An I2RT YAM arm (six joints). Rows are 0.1 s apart.
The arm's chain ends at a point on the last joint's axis. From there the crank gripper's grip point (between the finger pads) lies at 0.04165 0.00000 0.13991 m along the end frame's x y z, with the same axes.
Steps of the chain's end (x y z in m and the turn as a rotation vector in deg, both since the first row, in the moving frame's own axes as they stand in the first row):
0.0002 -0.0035 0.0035 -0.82 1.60 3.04
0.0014 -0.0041 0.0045 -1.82 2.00 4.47
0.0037 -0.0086 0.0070 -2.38 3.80 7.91
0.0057 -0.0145 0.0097 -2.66 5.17 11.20
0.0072 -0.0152 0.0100 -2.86 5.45 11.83
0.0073 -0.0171 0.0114 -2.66 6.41 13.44
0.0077 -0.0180 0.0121 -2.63 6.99 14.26
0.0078 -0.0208 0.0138 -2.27 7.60 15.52
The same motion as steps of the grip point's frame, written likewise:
0.0040 0.0008 0.0023 -0.82 1.60 3.04
0.0060 0.0038 0.0028 -1.82 2.00 4.47
0.0121 0.0035 0.0037 -2.38 3.80 7.91
0.0166 0.0012 0.0051 -2.66 5.17 11.20
0.0186 0.0015 0.0051 -2.86 5.45 11.83
0.0206 0.0007 0.0055 -2.66 6.41 13.44
0.0222 0.0006 0.0057 -2.63 6.99 14.26
0.0234 -0.0018 0.0068 -2.27 7.60 15.52

